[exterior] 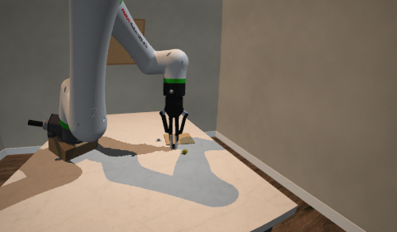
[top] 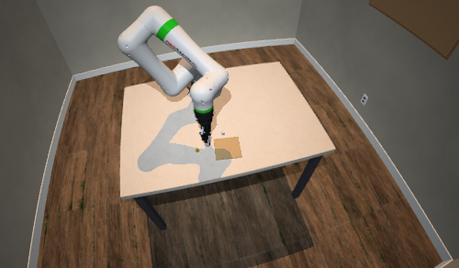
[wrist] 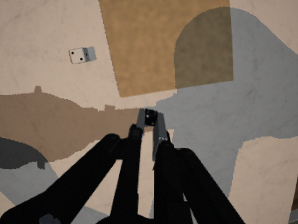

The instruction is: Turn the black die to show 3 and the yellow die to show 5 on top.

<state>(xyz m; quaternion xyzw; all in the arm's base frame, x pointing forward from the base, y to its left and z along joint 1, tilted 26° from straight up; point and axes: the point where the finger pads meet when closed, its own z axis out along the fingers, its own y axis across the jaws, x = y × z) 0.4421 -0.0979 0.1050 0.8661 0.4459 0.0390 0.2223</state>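
Right now the yellow die is 7 cm to the right of my hand, 3 cm below it and 2 cm ahead of it. The rest, counted from my hand: tan mat 9 cm to the left, 7 cm ahead, 3 cm below; then white die 11 cm to the left, 4 cm behind, 3 cm below; then black die 3 cm below.
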